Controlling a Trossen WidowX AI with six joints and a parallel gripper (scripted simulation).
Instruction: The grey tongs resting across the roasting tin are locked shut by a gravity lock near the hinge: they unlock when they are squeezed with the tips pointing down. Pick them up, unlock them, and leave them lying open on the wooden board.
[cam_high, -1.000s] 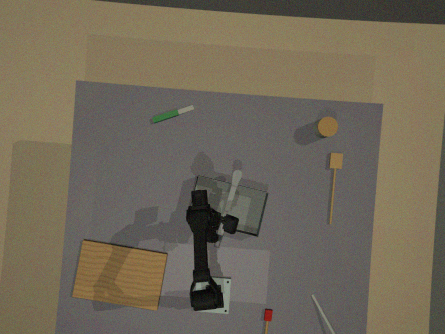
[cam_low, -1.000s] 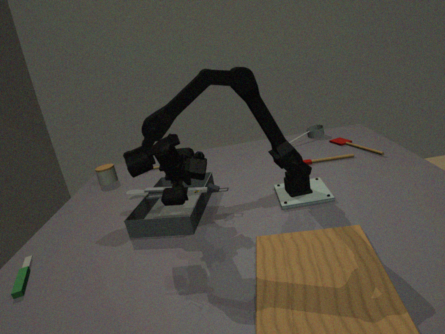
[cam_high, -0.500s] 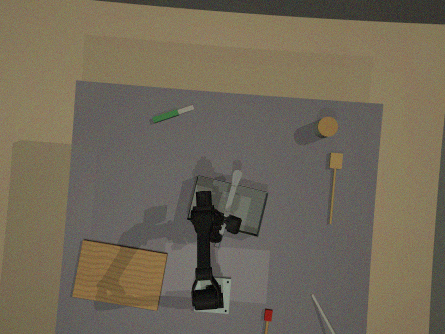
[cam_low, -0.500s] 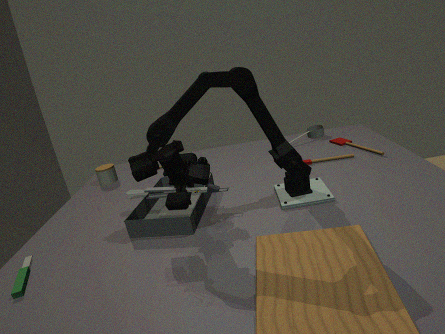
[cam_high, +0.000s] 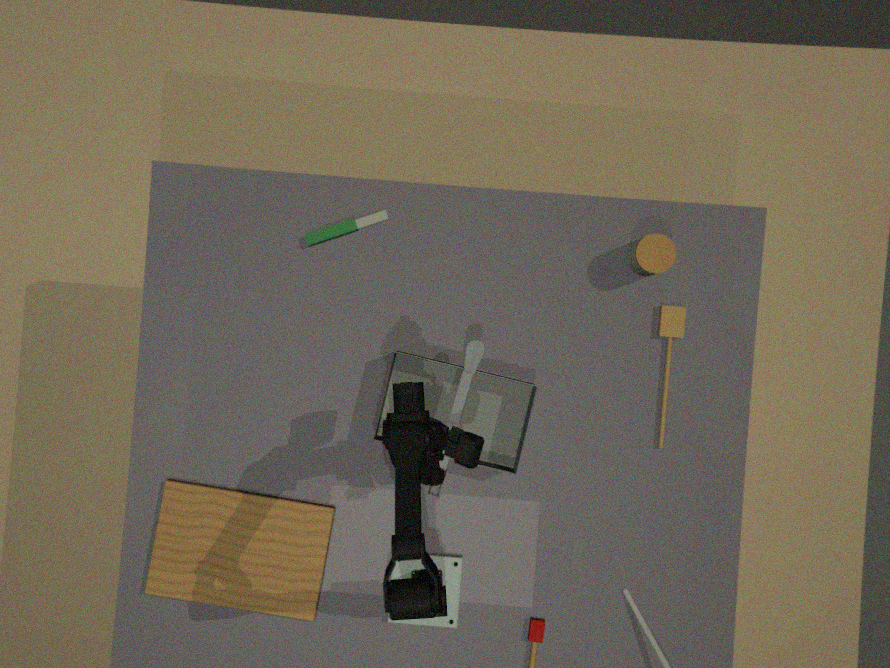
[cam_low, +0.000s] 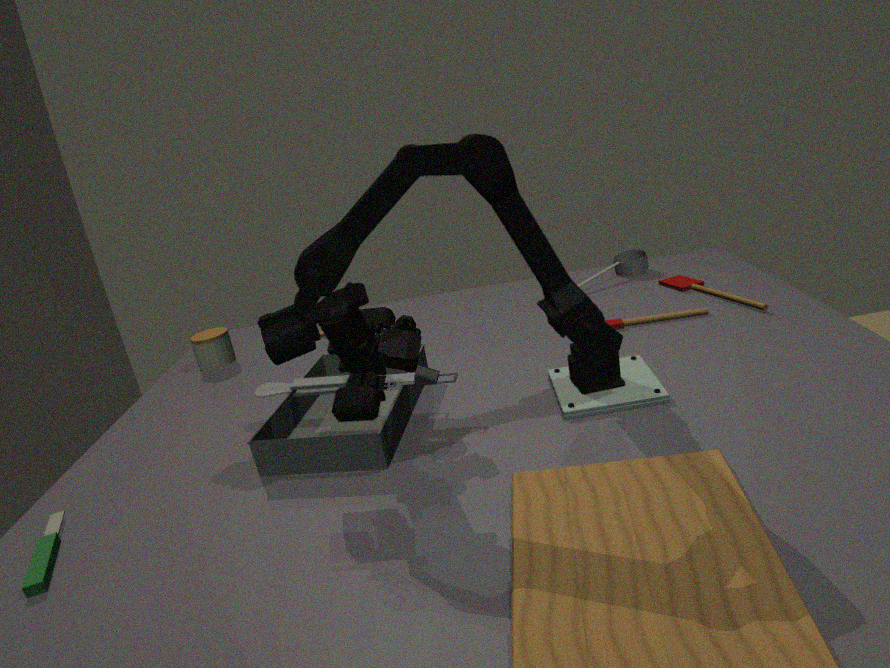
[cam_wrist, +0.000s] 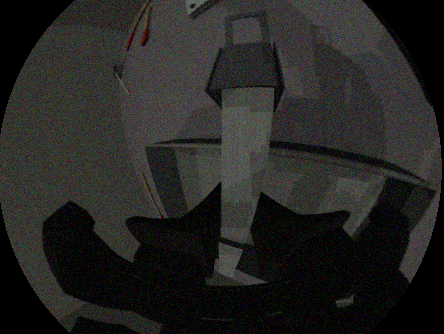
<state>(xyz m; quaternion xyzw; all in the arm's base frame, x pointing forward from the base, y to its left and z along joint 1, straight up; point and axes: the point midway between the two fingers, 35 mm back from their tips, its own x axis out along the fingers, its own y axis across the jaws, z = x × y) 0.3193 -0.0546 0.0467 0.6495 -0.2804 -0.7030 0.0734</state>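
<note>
The roasting tin is 5 cm ahead of my gripper tip. Round my gripper tip: cork-topped pot (37 cm ahead, 41 cm to the right); then wooden board (23 cm behind, 46 cm to the left, 2 cm below); then red-headed brush (46 cm behind, 15 cm to the right, 2 cm below).
</note>
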